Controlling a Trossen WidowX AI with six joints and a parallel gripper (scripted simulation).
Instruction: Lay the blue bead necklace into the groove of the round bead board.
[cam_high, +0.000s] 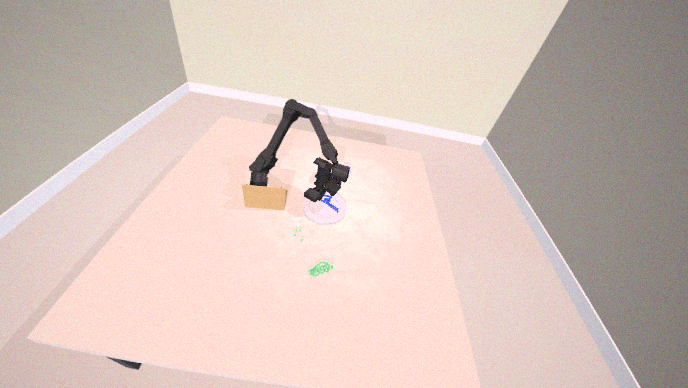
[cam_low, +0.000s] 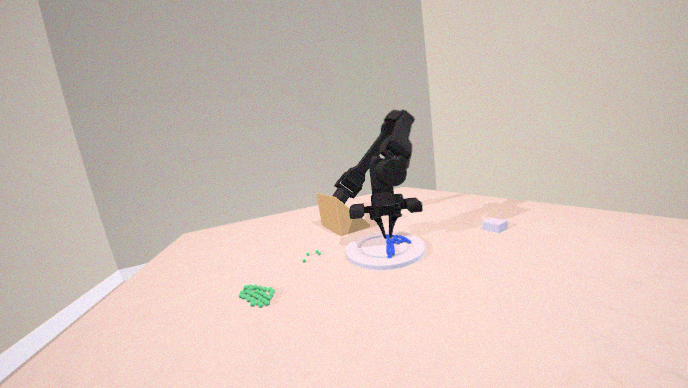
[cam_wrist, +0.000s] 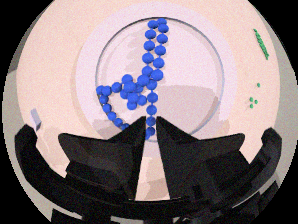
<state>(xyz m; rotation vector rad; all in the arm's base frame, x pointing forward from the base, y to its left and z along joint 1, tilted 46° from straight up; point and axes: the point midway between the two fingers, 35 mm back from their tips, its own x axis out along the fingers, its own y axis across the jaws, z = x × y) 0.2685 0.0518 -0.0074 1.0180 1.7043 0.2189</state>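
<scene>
My gripper tip is 30 mm short of the round white bead board, 30 mm to the left of it and 10 mm above it. From my gripper tip the other things lie so: small grey block (130 mm ahead, 260 mm to the left).
</scene>
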